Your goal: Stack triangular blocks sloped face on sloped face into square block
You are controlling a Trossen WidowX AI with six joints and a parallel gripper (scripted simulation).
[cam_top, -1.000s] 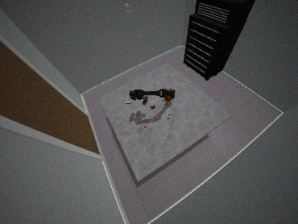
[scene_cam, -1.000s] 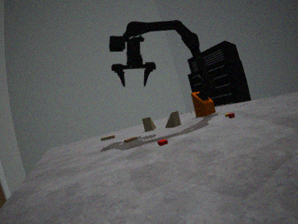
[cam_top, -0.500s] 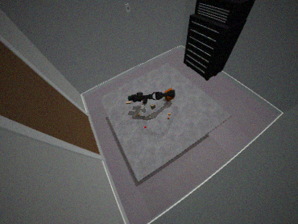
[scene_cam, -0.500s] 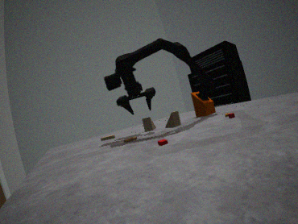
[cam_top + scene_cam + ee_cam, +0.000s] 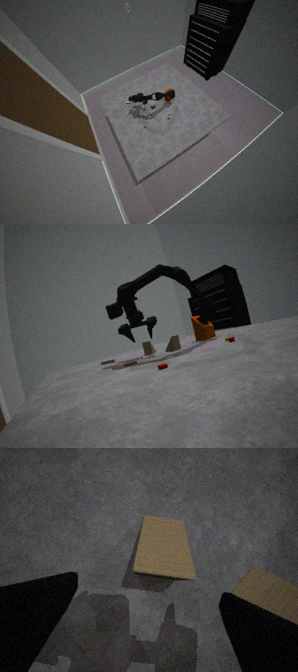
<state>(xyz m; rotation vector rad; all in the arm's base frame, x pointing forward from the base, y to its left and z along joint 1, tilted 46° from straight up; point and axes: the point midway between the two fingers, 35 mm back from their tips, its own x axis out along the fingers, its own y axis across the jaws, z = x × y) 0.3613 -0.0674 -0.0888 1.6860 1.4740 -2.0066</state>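
Now: gripper tip 30 mm past the triangular block, 10 mm to the left of it and 60 mm above it. Round my gripper tip: small red brick: 140 mm ahead, 310 mm to the left, 70 mm below; thin orange-tan piece: 140 mm ahead, 100 mm to the left, 70 mm below.
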